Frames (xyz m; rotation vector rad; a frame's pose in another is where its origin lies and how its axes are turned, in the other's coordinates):
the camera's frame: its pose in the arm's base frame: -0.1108 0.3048 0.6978 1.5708 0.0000 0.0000
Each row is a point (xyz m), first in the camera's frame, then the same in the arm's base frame.
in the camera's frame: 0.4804 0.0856 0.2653
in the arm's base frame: 0.3696 0.0395 0.7834
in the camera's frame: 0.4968 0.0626 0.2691
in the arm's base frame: 0.3860 0.0357 0.7604
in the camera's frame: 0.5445 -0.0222 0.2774
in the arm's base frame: 0.4337 0.0274 0.6756
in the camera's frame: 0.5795 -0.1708 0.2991
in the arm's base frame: 0.4687 0.0057 0.5270
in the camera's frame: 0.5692 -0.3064 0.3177
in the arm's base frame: 0.4584 -0.0129 0.3914
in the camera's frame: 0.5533 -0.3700 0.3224
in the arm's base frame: 0.4425 -0.0176 0.3278
